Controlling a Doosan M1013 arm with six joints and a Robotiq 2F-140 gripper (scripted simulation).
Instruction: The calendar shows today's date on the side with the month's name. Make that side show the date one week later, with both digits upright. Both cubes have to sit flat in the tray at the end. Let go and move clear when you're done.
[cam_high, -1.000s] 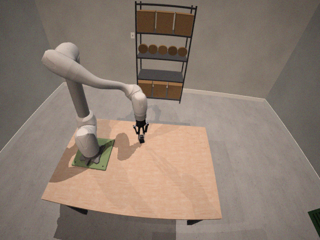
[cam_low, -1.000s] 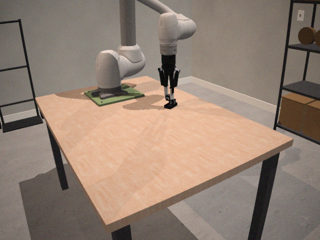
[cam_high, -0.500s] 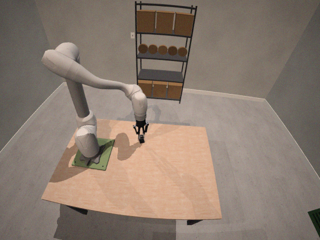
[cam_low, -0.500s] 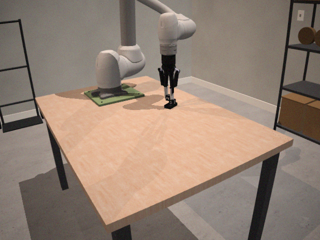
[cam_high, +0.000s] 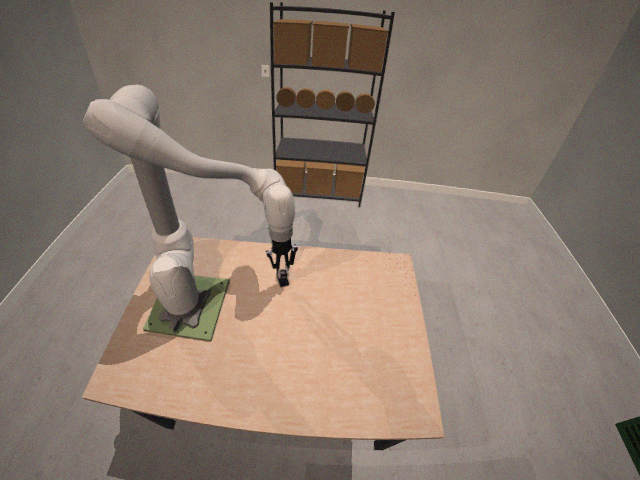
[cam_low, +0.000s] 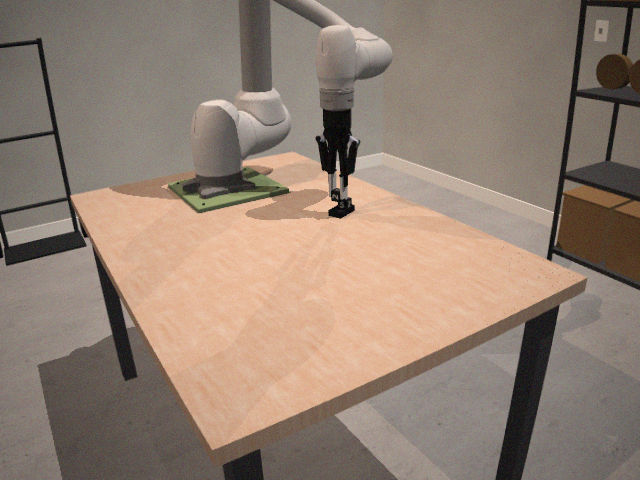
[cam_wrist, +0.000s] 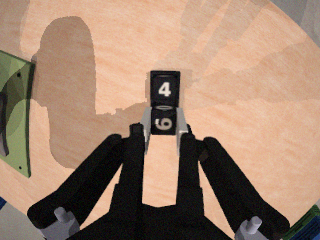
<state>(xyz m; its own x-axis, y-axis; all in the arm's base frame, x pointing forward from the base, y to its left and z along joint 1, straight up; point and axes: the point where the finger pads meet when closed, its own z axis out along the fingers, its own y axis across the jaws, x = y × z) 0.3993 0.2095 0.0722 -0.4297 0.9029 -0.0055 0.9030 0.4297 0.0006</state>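
Right now the black tray is 1 cm behind my hand, 1 cm to the left of it and 8 cm below it.
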